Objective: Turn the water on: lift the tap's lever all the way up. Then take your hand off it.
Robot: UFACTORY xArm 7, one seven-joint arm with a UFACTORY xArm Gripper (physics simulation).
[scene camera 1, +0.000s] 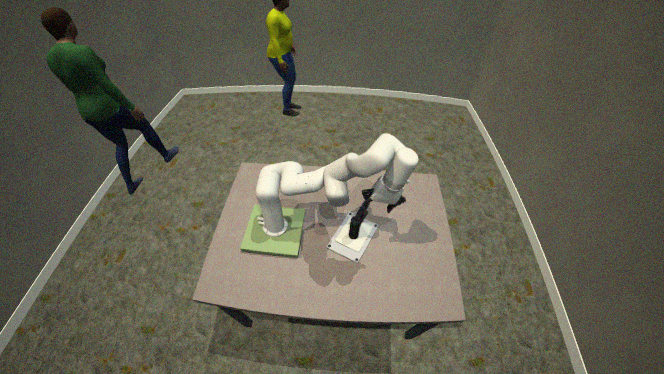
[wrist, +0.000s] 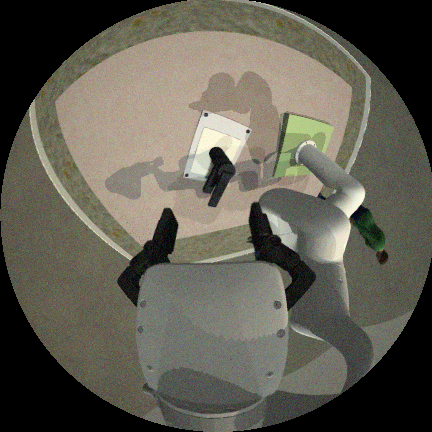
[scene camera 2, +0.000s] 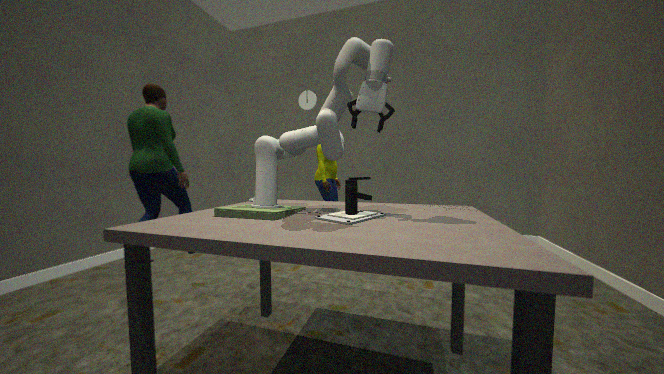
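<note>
The black tap stands upright on a white plate with a cream centre. Its lever is a thin flat bar on top. It looks about level in scene camera 2, above the shorter, slightly drooping spout. My gripper is open and empty, with its fingers pointing down. It hangs well above the tap, apart from the lever. In the wrist view the lever's end shows between the fingertips.
The arm's base stands on a green board beside the tap's plate on the table. A person in green and a person in yellow stand beyond the table.
</note>
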